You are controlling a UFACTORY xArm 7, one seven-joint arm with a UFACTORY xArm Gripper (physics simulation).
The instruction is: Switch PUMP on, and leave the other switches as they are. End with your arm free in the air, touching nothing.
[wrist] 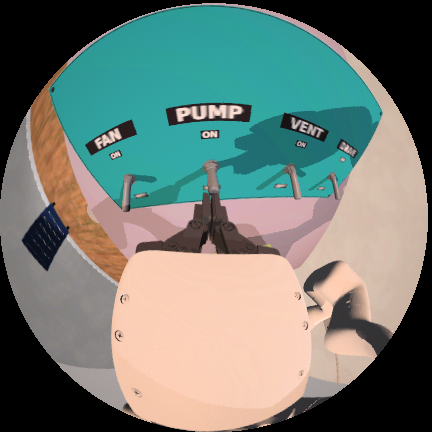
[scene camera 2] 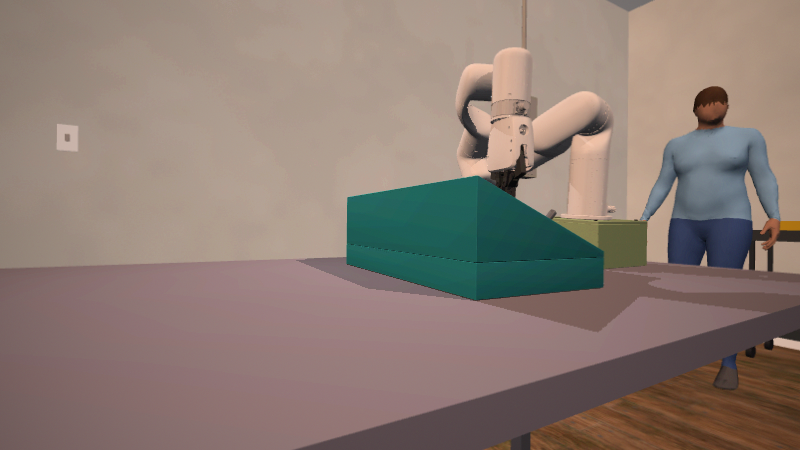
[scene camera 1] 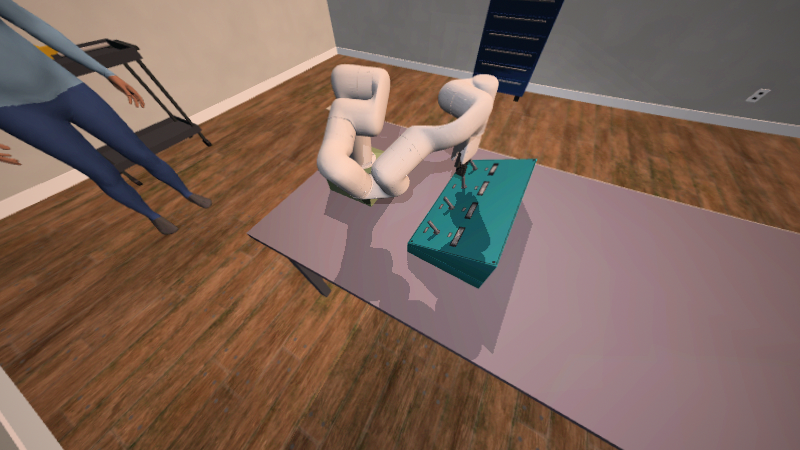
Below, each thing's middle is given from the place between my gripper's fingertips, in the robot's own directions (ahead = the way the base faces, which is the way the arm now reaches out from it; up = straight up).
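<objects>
The teal switch panel [scene camera 2: 465, 236] is what I'm measuring from: my gripper is now 60 mm above it, 60 mm to the left of it and 100 mm short of it.
</objects>
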